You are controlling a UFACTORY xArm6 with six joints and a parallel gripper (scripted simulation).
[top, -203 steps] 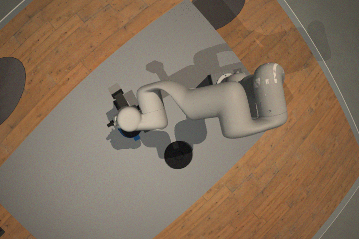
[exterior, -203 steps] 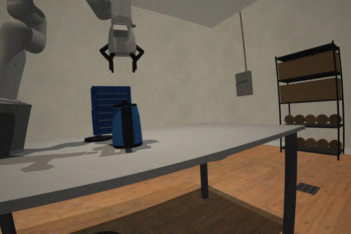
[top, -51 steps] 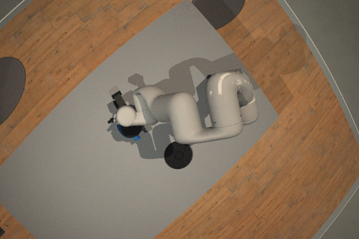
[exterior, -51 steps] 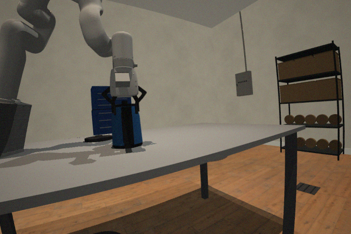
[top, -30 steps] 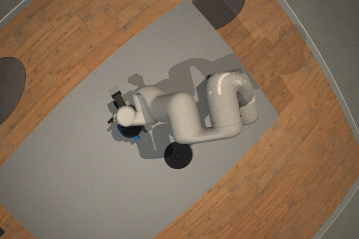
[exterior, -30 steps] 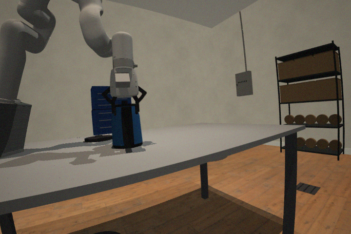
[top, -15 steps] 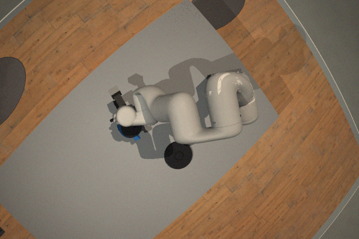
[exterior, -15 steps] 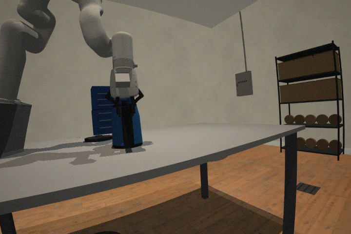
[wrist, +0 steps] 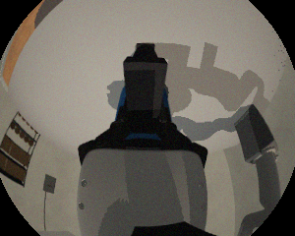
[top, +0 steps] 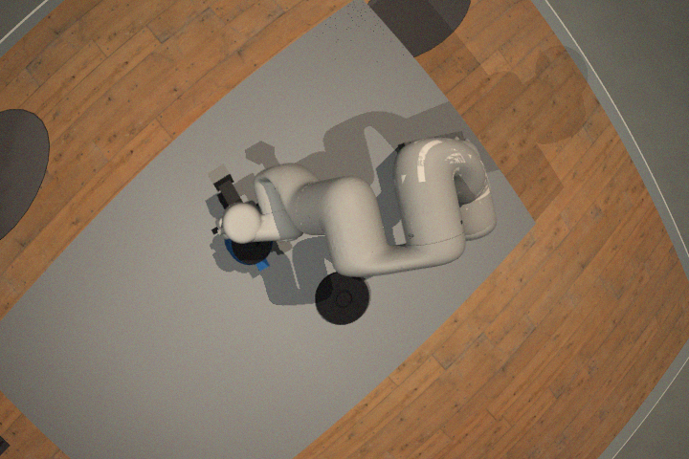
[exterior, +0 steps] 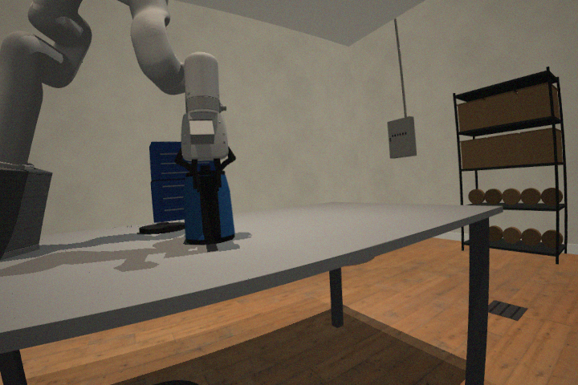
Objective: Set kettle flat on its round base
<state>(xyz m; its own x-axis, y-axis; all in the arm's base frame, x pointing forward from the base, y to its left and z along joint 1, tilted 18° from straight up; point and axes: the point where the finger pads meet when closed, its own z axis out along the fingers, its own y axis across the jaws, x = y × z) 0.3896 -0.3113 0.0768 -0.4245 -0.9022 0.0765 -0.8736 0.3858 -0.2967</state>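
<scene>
My gripper is now 50 mm above the blue kettle, 30 mm to the right of it and 20 mm short of it. Round my hand: round black base (370 mm to the left, 130 mm below, 20 mm ahead).
</scene>
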